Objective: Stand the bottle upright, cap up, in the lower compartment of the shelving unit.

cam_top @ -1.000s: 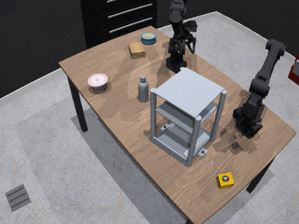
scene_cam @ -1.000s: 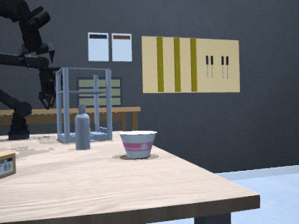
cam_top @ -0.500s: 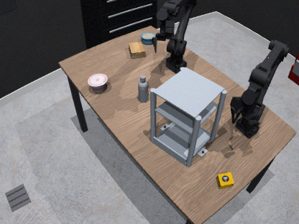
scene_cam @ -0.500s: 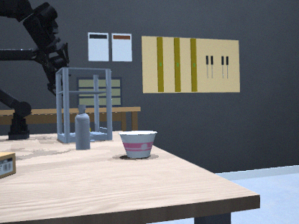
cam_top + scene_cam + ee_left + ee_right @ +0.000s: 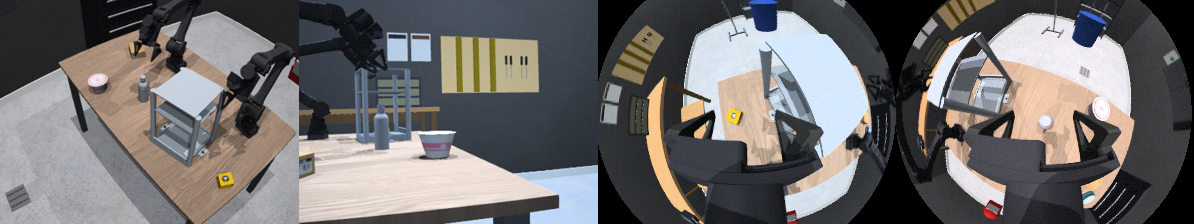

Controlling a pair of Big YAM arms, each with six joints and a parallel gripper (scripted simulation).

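Right now my right hand is 19 cm above the grey bottle and 1 cm to the left of it. Also, from my right hand: shelving unit: 35 cm to the left, 13 cm below.
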